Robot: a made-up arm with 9 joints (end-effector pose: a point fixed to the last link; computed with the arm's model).
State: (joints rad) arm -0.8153 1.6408 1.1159 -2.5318 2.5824 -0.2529 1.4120 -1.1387 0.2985
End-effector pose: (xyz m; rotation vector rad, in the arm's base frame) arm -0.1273 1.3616 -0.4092 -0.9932 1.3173 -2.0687
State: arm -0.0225 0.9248 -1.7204 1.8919 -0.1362 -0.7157 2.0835 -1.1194 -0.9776
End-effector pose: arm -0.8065 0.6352 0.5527 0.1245 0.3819 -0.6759
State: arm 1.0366 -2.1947 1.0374 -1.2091 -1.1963 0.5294 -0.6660 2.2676 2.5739
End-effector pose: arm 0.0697 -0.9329 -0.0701 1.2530 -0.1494 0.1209
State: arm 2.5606 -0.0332 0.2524 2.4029 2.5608 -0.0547 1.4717 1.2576 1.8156
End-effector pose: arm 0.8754 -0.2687 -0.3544 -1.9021 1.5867 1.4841
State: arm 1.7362 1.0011 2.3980 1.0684 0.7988 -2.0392 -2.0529 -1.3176 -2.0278
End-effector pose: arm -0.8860 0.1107 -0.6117 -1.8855 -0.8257 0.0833
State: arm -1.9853 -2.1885 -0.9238 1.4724 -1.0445 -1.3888 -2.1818 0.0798 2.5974
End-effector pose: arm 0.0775 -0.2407 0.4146 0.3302 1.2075 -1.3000
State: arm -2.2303 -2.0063 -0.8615 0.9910 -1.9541 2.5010 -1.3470 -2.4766 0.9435
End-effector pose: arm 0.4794 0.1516 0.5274 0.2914 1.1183 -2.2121
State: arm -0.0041 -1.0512 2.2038 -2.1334 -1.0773 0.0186 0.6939 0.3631 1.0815
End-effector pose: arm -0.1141 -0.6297 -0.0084 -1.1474 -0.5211 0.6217
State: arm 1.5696 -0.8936 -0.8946 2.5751 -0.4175 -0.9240 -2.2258 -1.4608 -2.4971
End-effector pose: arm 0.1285 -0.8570 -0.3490 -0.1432 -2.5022 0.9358
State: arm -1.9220 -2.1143 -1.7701 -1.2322 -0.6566 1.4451 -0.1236 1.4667 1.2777
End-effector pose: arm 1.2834 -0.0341 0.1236 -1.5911 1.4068 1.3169
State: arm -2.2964 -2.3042 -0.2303 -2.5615 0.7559 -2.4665 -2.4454 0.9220 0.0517
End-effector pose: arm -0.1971 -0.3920 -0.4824 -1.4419 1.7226 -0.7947
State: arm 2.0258 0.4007 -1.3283 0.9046 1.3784 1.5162 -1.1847 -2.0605 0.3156
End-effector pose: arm 0.9055 0.0804 -0.4067 0.5805 -0.2805 2.4709
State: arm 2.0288 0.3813 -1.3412 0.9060 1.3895 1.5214 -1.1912 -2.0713 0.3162
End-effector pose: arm 0.9075 0.0655 -0.4111 0.5780 -0.2697 2.4609
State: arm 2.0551 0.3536 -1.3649 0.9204 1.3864 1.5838 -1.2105 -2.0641 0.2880
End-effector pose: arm 0.9286 0.0424 -0.3783 0.5030 -0.3745 2.4569
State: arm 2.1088 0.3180 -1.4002 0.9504 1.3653 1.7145 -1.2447 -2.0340 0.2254
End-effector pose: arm 0.9624 0.0008 -0.2988 0.3388 -0.6201 2.4396
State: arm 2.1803 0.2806 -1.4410 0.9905 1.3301 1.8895 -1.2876 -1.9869 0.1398
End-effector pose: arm 0.9846 -0.0684 -0.1912 0.1141 -0.9602 2.3714
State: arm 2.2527 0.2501 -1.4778 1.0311 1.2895 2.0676 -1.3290 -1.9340 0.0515
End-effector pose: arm 0.9805 -0.1560 -0.0929 -0.1158 -1.3082 2.2408
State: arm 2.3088 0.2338 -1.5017 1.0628 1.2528 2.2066 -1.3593 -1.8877 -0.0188
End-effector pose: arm 0.9609 -0.2325 -0.0322 -0.2914 -1.5794 2.0905
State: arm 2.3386 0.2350 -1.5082 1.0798 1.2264 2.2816 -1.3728 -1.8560 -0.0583
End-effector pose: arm 0.9460 -0.2713 -0.0084 -0.3801 -1.7326 1.9861
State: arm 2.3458 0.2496 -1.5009 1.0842 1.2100 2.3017 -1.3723 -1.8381 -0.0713
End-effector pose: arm 0.9422 -0.2740 -0.0052 -0.3969 -1.7907 1.9467
